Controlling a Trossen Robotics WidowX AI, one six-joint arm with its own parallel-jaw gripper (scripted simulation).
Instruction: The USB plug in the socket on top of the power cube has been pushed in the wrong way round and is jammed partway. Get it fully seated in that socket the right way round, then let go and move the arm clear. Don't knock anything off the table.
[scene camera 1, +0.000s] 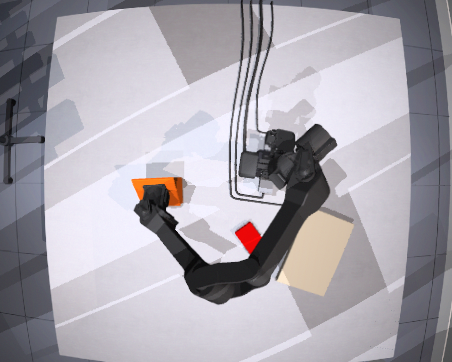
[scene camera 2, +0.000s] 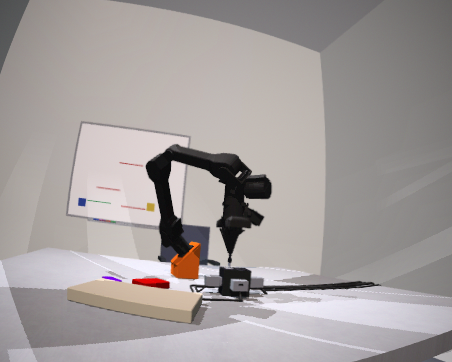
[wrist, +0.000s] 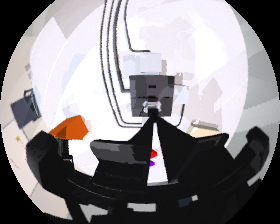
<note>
My gripper (scene camera 1: 272, 170) holds a small USB plug. I also see a beige block (scene camera 1: 312, 258).
The beige block shows as well in scene camera 2 (scene camera 2: 172, 305). My gripper shows as well in scene camera 2 (scene camera 2: 230, 253) and in the wrist view (wrist: 154, 119).
</note>
